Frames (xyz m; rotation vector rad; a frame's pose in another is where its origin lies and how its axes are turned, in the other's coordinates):
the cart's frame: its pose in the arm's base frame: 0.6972 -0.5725 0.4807 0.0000 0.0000 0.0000
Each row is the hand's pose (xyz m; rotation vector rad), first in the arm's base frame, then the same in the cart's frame.
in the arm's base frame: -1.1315 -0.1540 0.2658 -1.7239 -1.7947 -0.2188
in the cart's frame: -1.8287 0.4185 -0.2149 -1.7239 -1.7947 -0.2188
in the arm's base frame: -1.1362 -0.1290 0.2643 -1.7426 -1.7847 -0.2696
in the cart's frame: -1.8334 0.4435 -0.2164 -1.7426 -1.7847 -0.2696
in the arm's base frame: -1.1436 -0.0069 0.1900 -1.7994 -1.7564 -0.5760
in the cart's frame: -1.8408 0.5656 -0.2907 -1.7994 -1.7564 -0.5760
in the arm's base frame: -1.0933 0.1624 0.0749 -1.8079 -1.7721 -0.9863
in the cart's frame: -1.7905 0.7349 -0.4058 -1.8079 -1.7721 -0.9863
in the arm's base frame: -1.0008 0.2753 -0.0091 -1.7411 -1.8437 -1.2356
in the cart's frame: -1.6980 0.8478 -0.4898 -1.7411 -1.8437 -1.2356
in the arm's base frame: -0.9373 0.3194 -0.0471 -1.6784 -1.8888 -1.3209
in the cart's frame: -1.6345 0.8919 -0.5278 -1.6784 -1.8888 -1.3209
